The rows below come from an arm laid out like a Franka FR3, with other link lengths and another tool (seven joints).
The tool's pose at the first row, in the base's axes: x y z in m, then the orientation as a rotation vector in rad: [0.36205, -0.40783, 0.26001, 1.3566, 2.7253, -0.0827]
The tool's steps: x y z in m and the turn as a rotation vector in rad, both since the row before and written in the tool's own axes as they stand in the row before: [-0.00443, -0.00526, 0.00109, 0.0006, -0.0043, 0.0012]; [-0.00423, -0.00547, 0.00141, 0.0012, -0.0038, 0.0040]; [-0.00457, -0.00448, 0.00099, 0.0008, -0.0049, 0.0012]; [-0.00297, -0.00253, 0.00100, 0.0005, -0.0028, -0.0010]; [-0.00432, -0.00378, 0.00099, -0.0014, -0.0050, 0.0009]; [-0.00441, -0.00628, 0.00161, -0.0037, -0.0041, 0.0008]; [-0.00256, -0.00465, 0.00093, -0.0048, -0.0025, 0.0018]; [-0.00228, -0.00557, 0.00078, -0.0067, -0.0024, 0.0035]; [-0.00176, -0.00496, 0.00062, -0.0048, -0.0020, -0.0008]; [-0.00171, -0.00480, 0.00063, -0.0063, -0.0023, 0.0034]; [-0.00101, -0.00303, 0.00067, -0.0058, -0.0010, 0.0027]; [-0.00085, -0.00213, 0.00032, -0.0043, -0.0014, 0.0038]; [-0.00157, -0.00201, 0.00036, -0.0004, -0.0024, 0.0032]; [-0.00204, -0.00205, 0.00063, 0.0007, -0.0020, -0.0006]
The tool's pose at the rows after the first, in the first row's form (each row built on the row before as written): [0.36058, -0.41461, 0.25944, 1.3566, 2.7211, -0.0863]; [0.35883, -0.42139, 0.25856, 1.3607, 2.7156, -0.0901]; [0.35802, -0.42780, 0.25815, 1.3605, 2.7110, -0.0943]; [0.35782, -0.43178, 0.25754, 1.3581, 2.7096, -0.0969]; [0.35743, -0.43758, 0.25713, 1.3569, 2.7044, -0.0982]; [0.35513, -0.44501, 0.25615, 1.3553, 2.6993, -0.0958]; [0.35299, -0.44992, 0.25559, 1.3554, 2.6945, -0.0907]; [0.34993, -0.45514, 0.25512, 1.3572, 2.6879, -0.0828]; [0.34703, -0.45956, 0.25471, 1.3540, 2.6853, -0.0777]; [0.34424, -0.46385, 0.25426, 1.3558, 2.6790, -0.0704]; [0.34246, -0.46652, 0.25368, 1.3573, 2.6744, -0.0630]; [0.34127, -0.46849, 0.25343, 1.3605, 2.6692, -0.0577]; [0.34060, -0.47097, 0.25324, 1.3637, 2.6649, -0.0584]; [0.34019, -0.47388, 0.25285, 1.3623, 2.6639, -0.0607]
